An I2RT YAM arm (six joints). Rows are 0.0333 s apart.
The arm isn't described. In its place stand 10 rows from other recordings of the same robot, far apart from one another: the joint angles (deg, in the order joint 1, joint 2, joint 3, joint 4, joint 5, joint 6), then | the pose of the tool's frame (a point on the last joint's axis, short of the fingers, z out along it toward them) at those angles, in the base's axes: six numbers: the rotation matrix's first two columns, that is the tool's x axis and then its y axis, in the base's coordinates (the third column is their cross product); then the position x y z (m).
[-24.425 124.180 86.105 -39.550 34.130 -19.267] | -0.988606, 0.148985, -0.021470, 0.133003, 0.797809, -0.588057, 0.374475, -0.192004, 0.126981
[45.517 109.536 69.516 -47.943 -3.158 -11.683] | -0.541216, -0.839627, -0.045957, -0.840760, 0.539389, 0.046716, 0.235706, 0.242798, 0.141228
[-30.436 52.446 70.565 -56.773 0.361 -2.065] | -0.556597, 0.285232, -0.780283, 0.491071, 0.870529, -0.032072, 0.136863, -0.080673, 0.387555
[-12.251 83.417 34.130 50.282 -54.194 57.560] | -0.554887, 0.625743, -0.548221, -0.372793, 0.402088, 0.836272, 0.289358, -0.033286, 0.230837
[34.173 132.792 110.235 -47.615 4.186 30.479] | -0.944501, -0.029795, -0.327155, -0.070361, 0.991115, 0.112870, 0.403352, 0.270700, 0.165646
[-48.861 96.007 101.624 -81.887 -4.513 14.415] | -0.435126, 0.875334, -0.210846, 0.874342, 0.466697, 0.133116, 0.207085, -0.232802, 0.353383
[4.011 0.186 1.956 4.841 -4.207 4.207] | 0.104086, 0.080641, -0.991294, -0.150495, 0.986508, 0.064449, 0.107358, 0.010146, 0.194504
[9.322 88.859 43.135 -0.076 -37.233 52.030] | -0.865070, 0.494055, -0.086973, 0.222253, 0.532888, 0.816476, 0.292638, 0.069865, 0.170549
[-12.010 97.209 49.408 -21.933 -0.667 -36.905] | -0.856286, -0.431721, -0.283533, -0.387762, 0.899964, -0.199265, 0.293626, -0.062042, 0.131405
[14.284 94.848 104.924 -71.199 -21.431 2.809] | -0.867203, -0.173716, -0.466671, -0.358600, 0.868101, 0.343231, 0.311525, 0.092737, 0.384678
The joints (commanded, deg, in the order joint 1, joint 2, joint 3, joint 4, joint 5, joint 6), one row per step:
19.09 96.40 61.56 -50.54 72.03 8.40
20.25 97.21 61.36 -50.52 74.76 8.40
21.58 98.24 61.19 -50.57 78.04 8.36
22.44 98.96 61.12 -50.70 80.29 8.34
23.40 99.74 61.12 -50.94 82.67 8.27
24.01 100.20 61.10 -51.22 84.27 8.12
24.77 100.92 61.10 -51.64 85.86 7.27
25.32 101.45 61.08 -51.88 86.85 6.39
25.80 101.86 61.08 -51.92 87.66 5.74
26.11 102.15 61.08 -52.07 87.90 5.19
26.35 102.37 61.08 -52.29 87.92 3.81
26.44 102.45 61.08 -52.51 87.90 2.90
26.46 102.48 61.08 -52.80 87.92 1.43
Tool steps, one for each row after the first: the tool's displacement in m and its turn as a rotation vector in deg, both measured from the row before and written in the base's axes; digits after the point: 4 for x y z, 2 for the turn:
-0.0007 0.0055 -0.0031 -2.90 0.02 0.96
-0.0008 0.0065 -0.0036 -3.52 0.03 1.17
-0.0006 0.0042 -0.0024 -2.44 0.03 0.79
-0.0007 0.0048 -0.0023 -2.62 0.08 0.93
-0.0007 0.0030 -0.0013 -1.83 0.19 0.63
-0.0008 0.0038 -0.0025 -2.27 1.15 0.86
-0.0006 0.0028 -0.0020 -1.60 1.09 0.64
-0.0004 0.0025 -0.0015 -1.20 0.64 0.55
-0.0004 0.0016 -0.0012 -0.65 0.79 0.34
-0.0004 0.0012 -0.0010 -0.82 1.62 0.29
-0.0003 0.0004 -0.0004 -0.52 1.09 0.12
-0.0003 -0.0001 -0.0001 -0.81 1.59 0.07

